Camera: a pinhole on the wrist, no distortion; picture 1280 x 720 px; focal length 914.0 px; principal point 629.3 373.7 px. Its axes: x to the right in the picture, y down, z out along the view. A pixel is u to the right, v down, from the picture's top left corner.
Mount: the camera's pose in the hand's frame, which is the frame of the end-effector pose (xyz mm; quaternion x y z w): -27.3 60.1 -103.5 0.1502 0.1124 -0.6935 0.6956
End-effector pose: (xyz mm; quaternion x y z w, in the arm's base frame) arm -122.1 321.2 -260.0 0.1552 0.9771 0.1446 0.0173
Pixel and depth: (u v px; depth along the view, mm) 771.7 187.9 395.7
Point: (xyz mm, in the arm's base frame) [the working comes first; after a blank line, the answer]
In the camera's frame: 61.6 -80.4 395.7

-24.3 219.4 -529.6
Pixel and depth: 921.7 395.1 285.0
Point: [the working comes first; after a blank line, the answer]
In the camera's frame: 91.2 6.7 285.0

-117.8 229.0 -420.6
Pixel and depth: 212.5 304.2 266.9
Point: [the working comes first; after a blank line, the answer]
In the camera's frame: -121.7 -20.3 266.9

-24.7 423.2 -418.7
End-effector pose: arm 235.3 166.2 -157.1 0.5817 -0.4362 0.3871 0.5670
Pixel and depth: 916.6 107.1 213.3
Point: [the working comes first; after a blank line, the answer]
In the camera's frame: 67.0 -62.2 213.3

275.9 104.3 -280.8
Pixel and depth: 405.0 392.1 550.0
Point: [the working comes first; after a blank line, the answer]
In the camera's frame: -135.0 11.1 550.0

214.3 -287.4 -232.1
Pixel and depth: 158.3 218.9 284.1
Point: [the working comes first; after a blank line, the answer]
In the camera's frame: -146.4 -48.1 284.1

108.4 -36.2 -226.2
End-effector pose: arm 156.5 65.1 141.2 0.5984 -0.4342 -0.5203 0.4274
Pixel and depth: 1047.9 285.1 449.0
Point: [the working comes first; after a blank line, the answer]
In the camera's frame: 205.6 -43.5 449.0

-64.0 215.1 -141.9
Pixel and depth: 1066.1 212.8 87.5
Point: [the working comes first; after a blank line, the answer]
In the camera's frame: 41.8 -15.4 87.5

191.5 115.2 146.2
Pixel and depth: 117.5 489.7 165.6
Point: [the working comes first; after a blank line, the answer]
In the camera's frame: -92.7 21.0 165.6

63.9 53.4 220.0
